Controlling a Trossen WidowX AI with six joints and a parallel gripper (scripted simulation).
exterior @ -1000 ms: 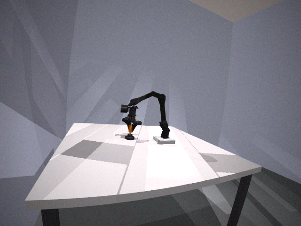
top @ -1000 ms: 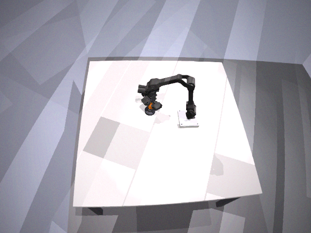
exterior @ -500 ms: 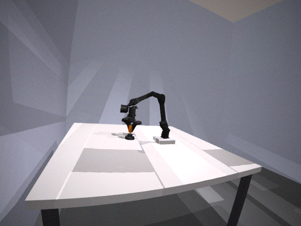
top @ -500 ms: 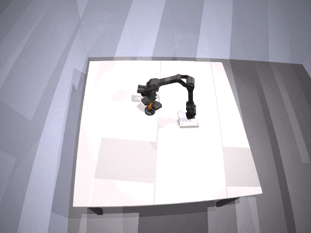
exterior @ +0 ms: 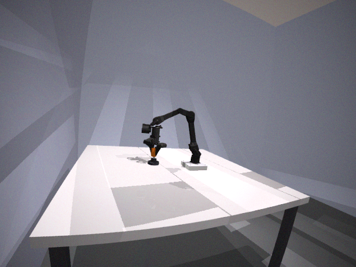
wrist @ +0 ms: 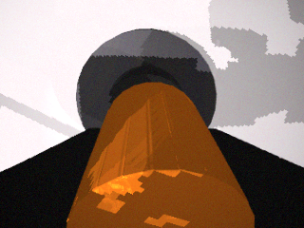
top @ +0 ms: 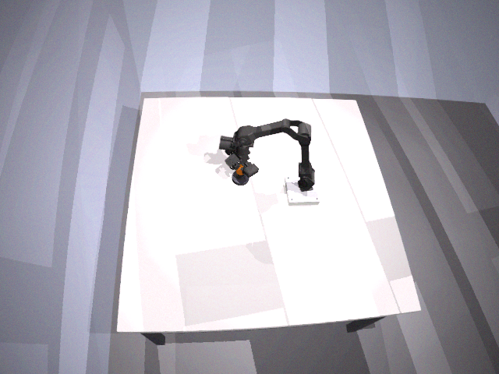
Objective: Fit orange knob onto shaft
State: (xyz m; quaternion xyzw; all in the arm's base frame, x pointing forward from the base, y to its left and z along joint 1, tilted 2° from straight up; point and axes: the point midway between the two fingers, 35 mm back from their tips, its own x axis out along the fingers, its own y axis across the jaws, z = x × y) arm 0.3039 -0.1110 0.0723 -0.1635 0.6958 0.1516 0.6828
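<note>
My gripper tip is now 3 cm below the orange knob. From my gripper tip the other things lie so: pedestal (4 cm below).
</note>
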